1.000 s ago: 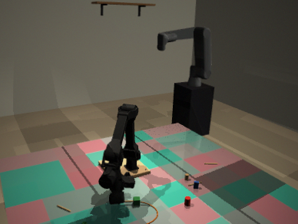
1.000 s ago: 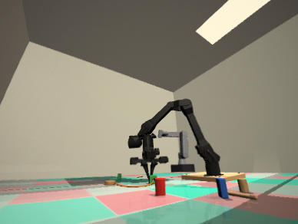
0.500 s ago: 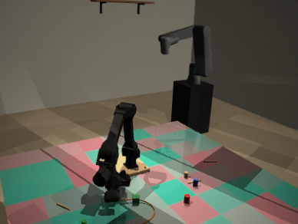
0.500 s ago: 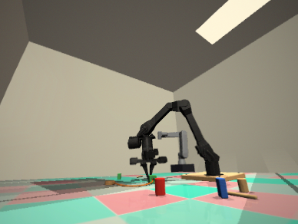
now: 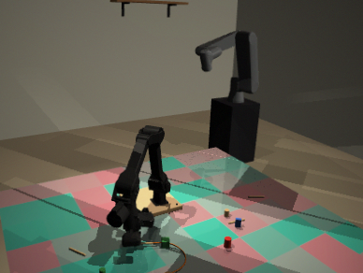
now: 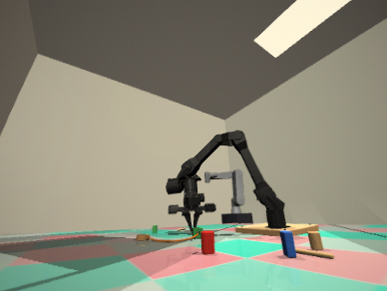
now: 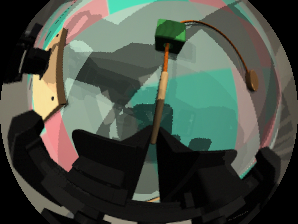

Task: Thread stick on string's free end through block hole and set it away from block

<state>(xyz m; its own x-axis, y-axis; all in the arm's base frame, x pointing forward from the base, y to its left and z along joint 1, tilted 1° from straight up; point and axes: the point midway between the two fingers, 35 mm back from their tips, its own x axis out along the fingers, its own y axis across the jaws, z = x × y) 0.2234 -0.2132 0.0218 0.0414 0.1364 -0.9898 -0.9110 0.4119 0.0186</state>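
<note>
The green block is 10 cm to the left of my gripper tip, 5 cm ahead of it and 1 cm above it. The rest, counted from my gripper tip: green cylinder 16 cm to the right, 9 cm ahead, 1 cm above; round wooden button 20 cm ahead, 3 cm to the left; thin wooden stick 4 cm to the left, 2 cm ahead, 1 cm above.
</note>
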